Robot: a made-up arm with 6 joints.
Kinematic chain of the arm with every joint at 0, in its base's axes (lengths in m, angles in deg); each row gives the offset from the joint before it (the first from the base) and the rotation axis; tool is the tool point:
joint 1: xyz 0 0 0.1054 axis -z
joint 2: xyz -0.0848 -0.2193 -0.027 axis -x
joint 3: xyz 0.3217 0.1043 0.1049 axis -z
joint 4: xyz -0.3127 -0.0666 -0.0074 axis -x
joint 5: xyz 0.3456 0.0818 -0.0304 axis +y
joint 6: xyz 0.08 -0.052 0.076 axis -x
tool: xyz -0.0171 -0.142 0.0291
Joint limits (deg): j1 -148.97..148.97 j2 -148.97..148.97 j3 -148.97..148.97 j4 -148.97..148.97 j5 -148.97..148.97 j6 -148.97..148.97
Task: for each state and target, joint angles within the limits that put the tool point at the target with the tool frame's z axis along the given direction. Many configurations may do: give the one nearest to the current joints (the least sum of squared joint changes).
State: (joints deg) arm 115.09 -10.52 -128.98 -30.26 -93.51 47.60
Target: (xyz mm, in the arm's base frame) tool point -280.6 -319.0 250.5 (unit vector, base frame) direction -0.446 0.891 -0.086
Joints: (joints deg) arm 88.01 -9.03 -109.91 2.48 -75.43 84.70
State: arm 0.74 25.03 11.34 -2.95 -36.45 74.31
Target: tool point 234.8 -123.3 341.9 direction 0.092 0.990 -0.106
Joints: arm 13.05 16.60 -3.86 0.55 -19.77 78.39
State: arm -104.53 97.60 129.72 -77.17 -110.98 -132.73
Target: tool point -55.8 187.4 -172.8 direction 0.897 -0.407 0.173
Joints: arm -131.48 117.55 145.36 -80.90 -122.65 -148.91
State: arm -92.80 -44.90 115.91 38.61 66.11 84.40
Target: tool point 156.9 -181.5 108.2 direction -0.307 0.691 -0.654
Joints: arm -45.53 -74.47 147.43 58.57 76.22 89.79
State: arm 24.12 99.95 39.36 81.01 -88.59 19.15
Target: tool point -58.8 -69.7 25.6 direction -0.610 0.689 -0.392
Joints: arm 78.71 97.17 28.72 43.04 -107.84 16.70
